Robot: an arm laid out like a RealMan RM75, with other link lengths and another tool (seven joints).
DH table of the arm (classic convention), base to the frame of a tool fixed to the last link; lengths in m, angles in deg. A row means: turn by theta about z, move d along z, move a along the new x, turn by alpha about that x. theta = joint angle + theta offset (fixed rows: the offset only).
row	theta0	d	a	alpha
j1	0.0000	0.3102	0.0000	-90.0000
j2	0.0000	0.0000	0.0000	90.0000
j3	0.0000	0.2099	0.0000	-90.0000
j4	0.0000	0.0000	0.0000	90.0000
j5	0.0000	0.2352	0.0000	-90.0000
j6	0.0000	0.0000	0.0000	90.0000
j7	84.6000	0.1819	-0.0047	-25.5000
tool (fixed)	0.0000	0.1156	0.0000	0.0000
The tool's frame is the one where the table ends.
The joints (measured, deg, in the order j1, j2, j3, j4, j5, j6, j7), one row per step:
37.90, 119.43, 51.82, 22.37, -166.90, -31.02, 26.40
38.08, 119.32, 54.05, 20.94, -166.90, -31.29, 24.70
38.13, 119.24, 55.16, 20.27, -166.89, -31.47, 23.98
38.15, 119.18, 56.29, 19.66, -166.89, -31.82, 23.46
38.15, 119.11, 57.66, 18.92, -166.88, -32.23, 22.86
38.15, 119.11, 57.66, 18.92, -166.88, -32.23, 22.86
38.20, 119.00, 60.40, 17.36, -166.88, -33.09, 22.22
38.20, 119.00, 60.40, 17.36, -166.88, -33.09, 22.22
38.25, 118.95, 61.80, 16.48, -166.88, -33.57, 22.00
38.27, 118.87, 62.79, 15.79, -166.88, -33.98, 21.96
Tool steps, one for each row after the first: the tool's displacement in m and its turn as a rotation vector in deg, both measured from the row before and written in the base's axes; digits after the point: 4 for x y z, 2 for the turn. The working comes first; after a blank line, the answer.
Tool pose at each row, in the base's axes (x y z in m, rotation vector in deg; the steps are taken from these numbers as rounded here):
0.1408, 0.4951, -0.1056, -89.74, 115.51, 97.96
0.1509, 0.5036, -0.0942, -88.88, 112.98, 98.03
0.1560, 0.5076, -0.0883, -88.28, 111.85, 98.16
0.1601, 0.5112, -0.0821, -87.51, 110.88, 98.63
0.1655, 0.5154, -0.0746, -86.48, 109.76, 99.17
0.1655, 0.5154, -0.0746, -86.48, 109.76, 99.17
0.1768, 0.5231, -0.0597, -83.84, 107.98, 100.44
0.1768, 0.5231, -0.0597, -83.84, 107.98, 100.44
0.1830, 0.5266, -0.0520, -82.37, 107.15, 101.08
0.1881, 0.5289, -0.0461, -81.19, 106.58, 101.57

0.0101, 0.0085, 0.0114, 2.00, -1.03, -0.64
0.0051, 0.0040, 0.0059, 0.97, -0.38, -0.40
0.0041, 0.0036, 0.0062, 0.96, -0.06, -0.39
0.0054, 0.0042, 0.0075, 1.16, -0.05, -0.55
0.0000, 0.0000, 0.0000, 0.00, 0.00, 0.00
0.0113, 0.0077, 0.0149, 2.19, 0.32, -1.41
0.0000, 0.0000, 0.0000, 0.00, 0.00, 0.00
0.0062, 0.0035, 0.0077, 1.10, 0.23, -0.80
0.0051, 0.0023, 0.0059, 0.81, 0.22, -0.64

